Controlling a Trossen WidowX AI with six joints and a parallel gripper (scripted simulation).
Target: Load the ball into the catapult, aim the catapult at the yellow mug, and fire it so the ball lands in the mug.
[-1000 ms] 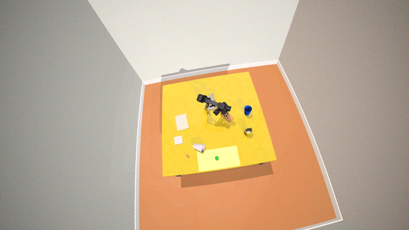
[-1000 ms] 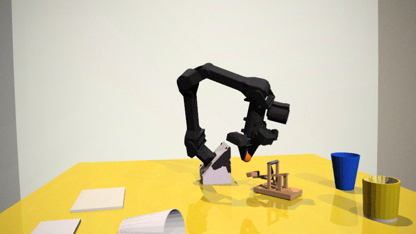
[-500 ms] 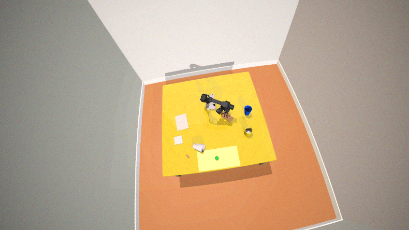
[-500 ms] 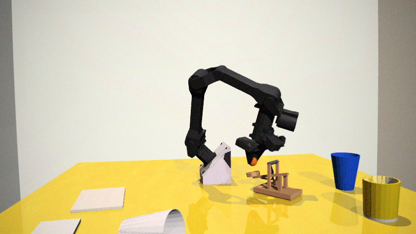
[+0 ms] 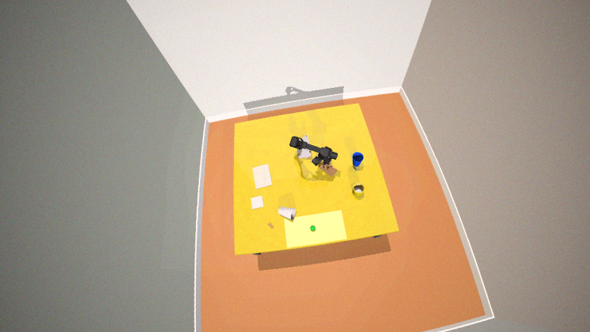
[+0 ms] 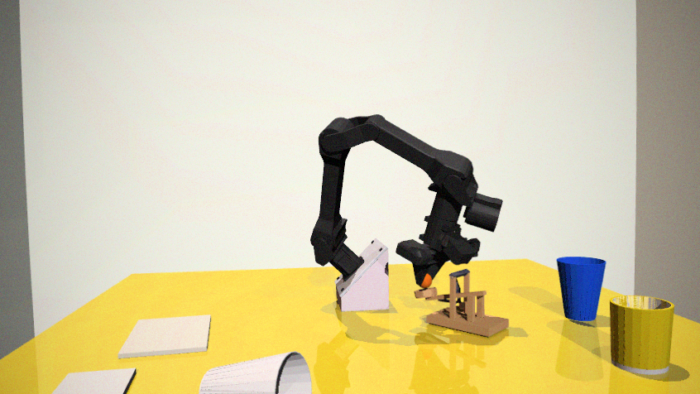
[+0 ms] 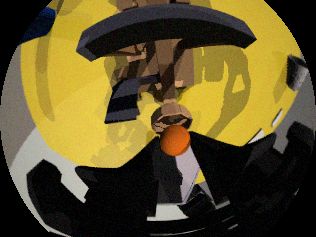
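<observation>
My gripper tip is now 10 mm below the orange ball. The rest, counted from my gripper tip: green ball: 570 mm ahead, 120 mm to the right, 50 mm below; then blue cup: 60 mm ahead, 320 mm to the left, 40 mm below; then yellow mug: 320 mm ahead, 280 mm to the left, 40 mm below.
</observation>
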